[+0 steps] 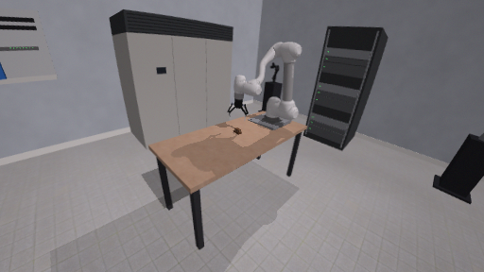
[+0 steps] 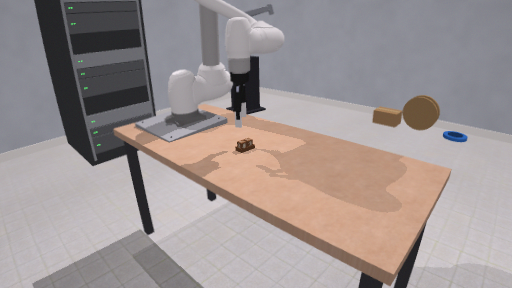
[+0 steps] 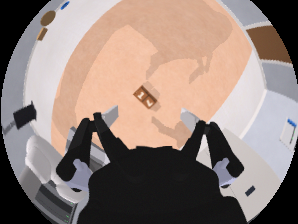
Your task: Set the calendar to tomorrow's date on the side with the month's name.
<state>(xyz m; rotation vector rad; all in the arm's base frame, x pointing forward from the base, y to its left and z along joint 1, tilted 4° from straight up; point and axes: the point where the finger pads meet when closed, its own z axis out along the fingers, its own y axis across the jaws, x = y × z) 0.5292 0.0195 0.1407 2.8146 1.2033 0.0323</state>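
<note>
My gripper is now 13 cm above the small brown wooden tray and 2 cm to the right of it.
</note>
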